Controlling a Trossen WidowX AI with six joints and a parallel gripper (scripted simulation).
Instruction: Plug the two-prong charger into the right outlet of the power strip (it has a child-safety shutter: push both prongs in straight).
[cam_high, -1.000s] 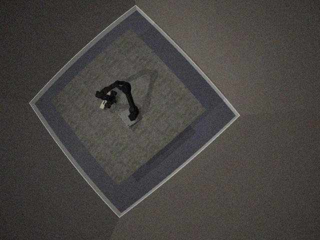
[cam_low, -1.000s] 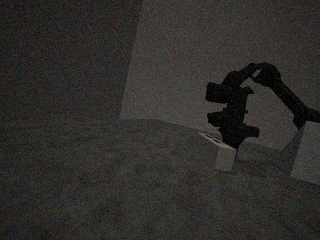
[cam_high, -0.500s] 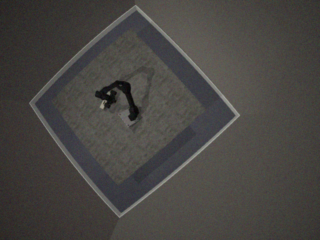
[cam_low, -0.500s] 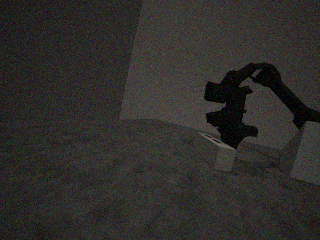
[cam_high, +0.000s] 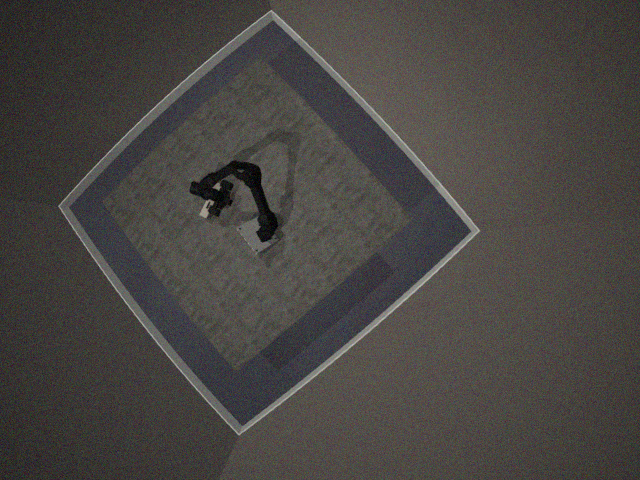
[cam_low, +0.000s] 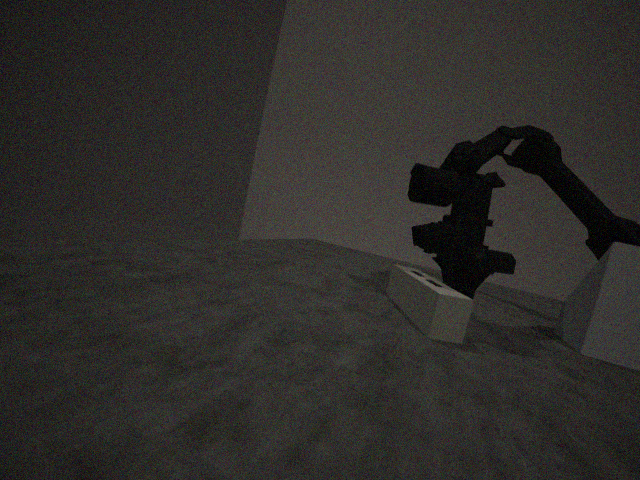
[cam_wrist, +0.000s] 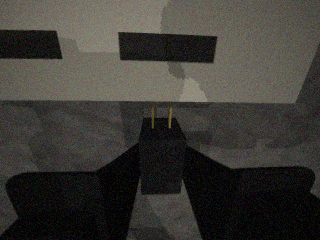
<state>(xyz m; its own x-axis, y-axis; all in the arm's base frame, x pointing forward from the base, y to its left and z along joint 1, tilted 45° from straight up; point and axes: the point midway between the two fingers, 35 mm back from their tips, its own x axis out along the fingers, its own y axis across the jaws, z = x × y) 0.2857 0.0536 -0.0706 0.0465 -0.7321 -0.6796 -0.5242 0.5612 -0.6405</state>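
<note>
My gripper tip is 1 cm to the right of the two-prong charger, 1 cm below it and 1 cm short of it.
</note>
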